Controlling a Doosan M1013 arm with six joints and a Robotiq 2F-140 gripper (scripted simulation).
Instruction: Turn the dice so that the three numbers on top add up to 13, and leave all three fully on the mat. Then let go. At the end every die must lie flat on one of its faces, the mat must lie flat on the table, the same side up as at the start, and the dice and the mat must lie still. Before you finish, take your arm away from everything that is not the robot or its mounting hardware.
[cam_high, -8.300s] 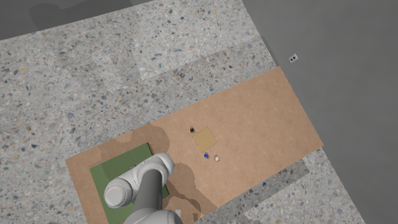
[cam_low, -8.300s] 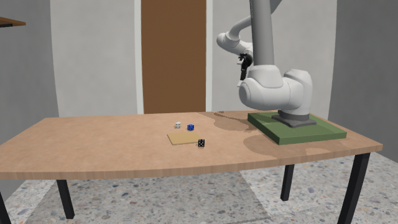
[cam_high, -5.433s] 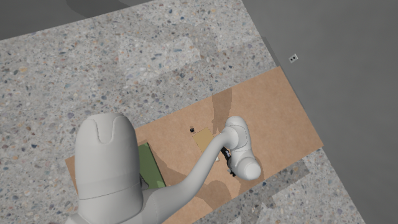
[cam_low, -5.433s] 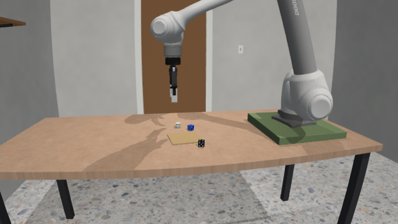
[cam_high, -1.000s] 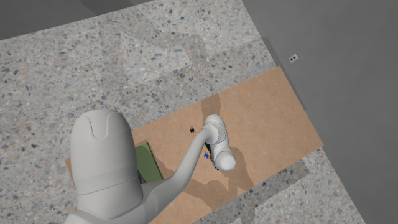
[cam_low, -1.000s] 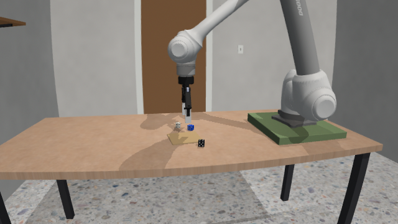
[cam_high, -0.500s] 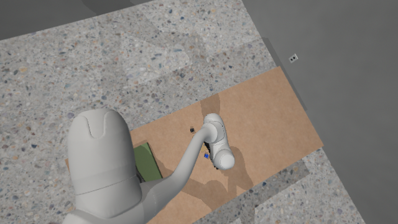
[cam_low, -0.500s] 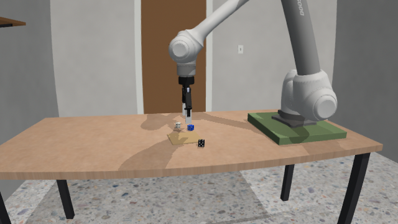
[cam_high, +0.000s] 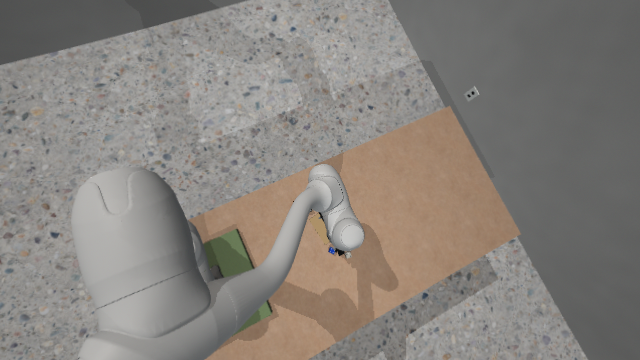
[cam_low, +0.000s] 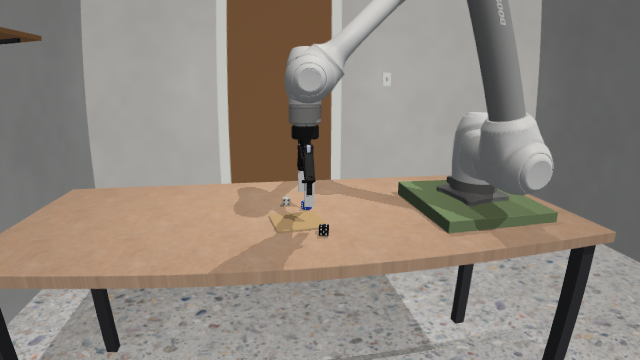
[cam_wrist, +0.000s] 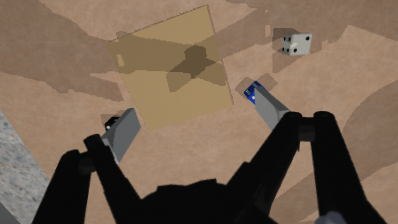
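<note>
Right now the white die is 20 mm ahead of my hand, 140 mm to the right of it and 60 mm below it. Round my hand: blue die 30 mm behind, 80 mm to the right, 60 mm below; tan mat 30 mm ahead, 20 mm to the left, 70 mm below; black die 10 mm behind, 130 mm to the left, 60 mm below.
</note>
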